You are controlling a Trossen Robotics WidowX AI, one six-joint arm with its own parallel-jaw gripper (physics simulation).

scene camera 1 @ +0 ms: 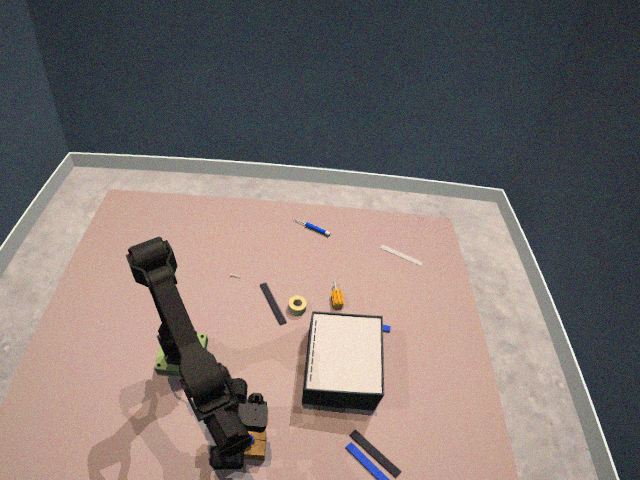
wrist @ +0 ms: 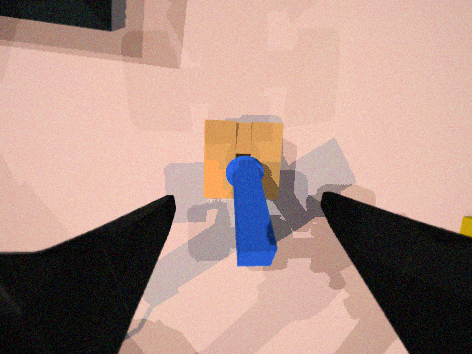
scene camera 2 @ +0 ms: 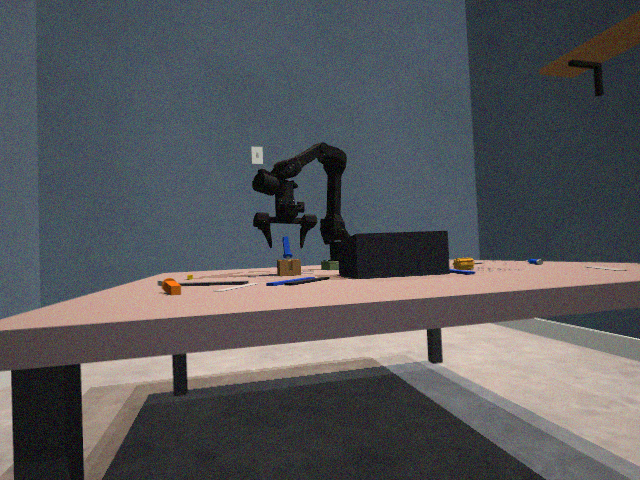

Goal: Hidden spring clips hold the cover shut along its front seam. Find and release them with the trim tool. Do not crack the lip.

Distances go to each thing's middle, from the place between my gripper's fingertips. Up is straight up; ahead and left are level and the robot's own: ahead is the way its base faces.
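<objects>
Orange block (wrist: 224, 141) 2 cm ahead of my gripper, 6 cm below. Blue trim tool (wrist: 256, 245) 1 cm below my gripper. Cover (scene camera 1: 347, 350): my gripper 22 cm short of it, 23 cm to the right of it, 1 cm below it.
</objects>
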